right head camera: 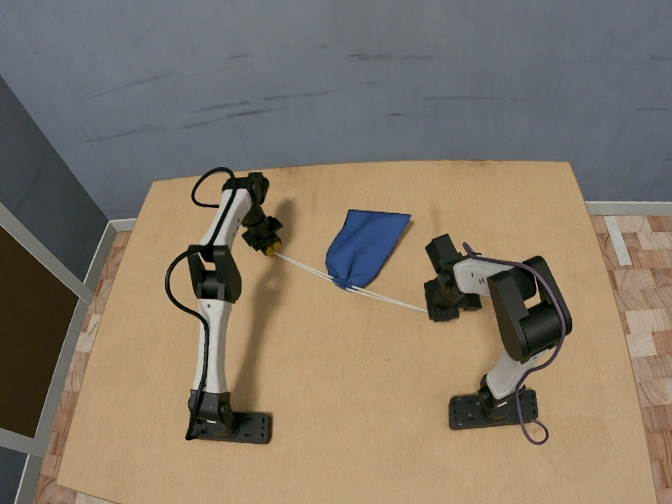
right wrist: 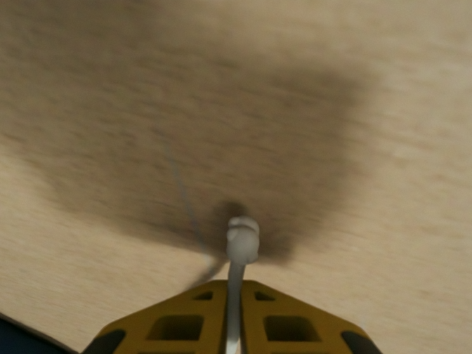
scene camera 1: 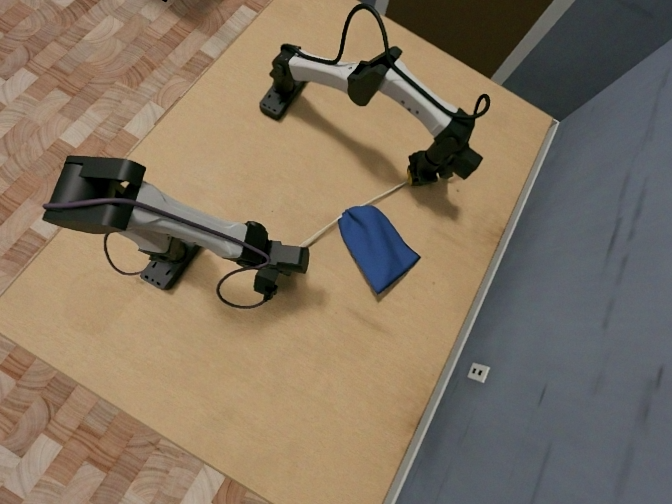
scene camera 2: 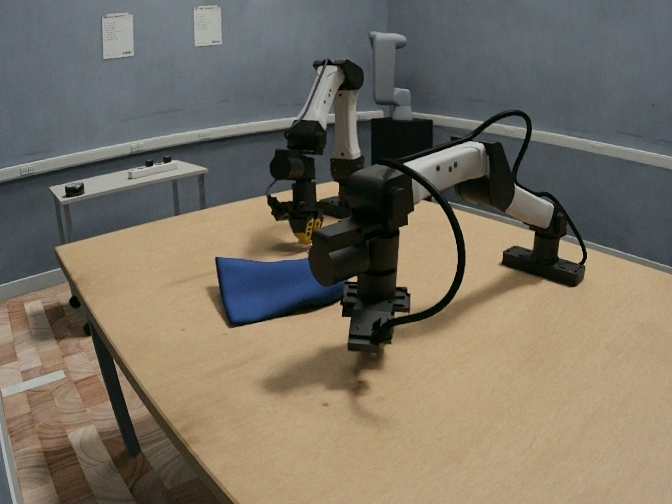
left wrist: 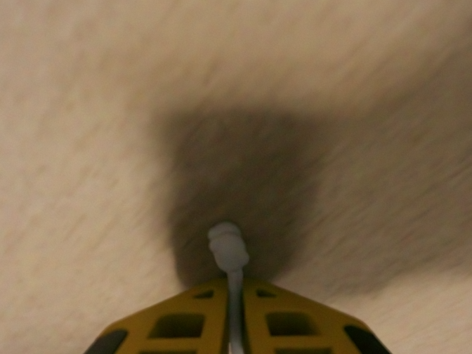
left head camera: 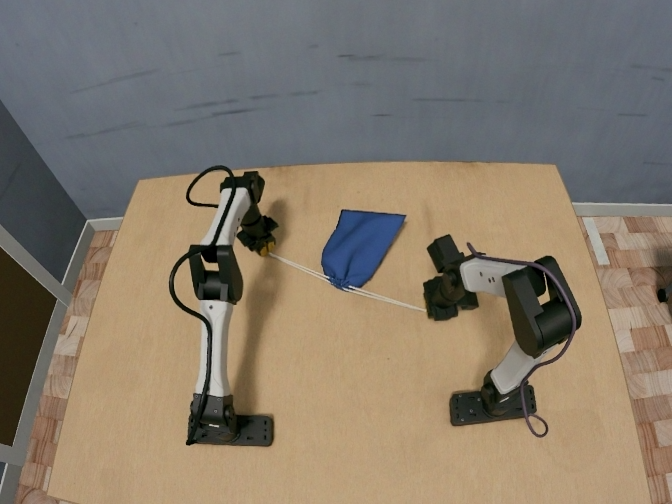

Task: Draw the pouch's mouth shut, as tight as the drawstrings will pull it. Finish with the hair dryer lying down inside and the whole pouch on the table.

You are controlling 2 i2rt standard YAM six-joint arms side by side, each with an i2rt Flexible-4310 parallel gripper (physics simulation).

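Observation:
The blue pouch (left head camera: 359, 244) (right head camera: 364, 244) (scene camera 1: 377, 246) (scene camera 2: 271, 287) lies flat on the table, its mouth bunched into tight folds at the lower end in the head views. The hair dryer does not show. The left drawstring (left head camera: 301, 267) (right head camera: 303, 266) (scene camera 1: 382, 193) and the right drawstring (left head camera: 388, 300) (right head camera: 390, 300) (scene camera 1: 321, 232) run straight out from the mouth to opposite sides. My left gripper (left wrist: 235, 291) (left head camera: 268, 249) is shut on the left drawstring, close behind its knot, low over the table. My right gripper (right wrist: 234, 293) is shut on the right drawstring, its knot beyond the fingertips.
The wooden table (left head camera: 325, 379) (scene camera 2: 515, 379) carries both arm bases. A grey wall stands along the table's far edge in the head views. In scene camera 2, a side table (scene camera 2: 108, 187) and another grey robot arm (scene camera 2: 383, 70) stand in the background.

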